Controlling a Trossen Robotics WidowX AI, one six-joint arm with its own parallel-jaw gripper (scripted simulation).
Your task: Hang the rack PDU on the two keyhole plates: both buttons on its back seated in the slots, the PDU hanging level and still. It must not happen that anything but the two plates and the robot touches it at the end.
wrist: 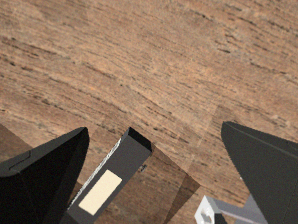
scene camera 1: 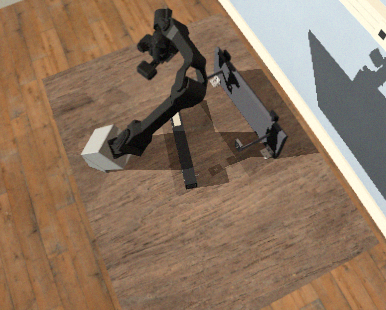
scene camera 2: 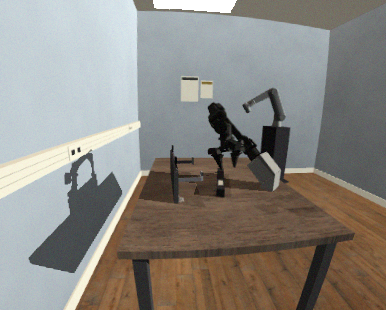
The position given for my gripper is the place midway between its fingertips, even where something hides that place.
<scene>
I see my gripper (scene camera 1: 159,69), a rack PDU (scene camera 1: 189,176) and an upright panel (scene camera 1: 255,117).
My gripper is seen too in the wrist view (wrist: 155,131).
</scene>
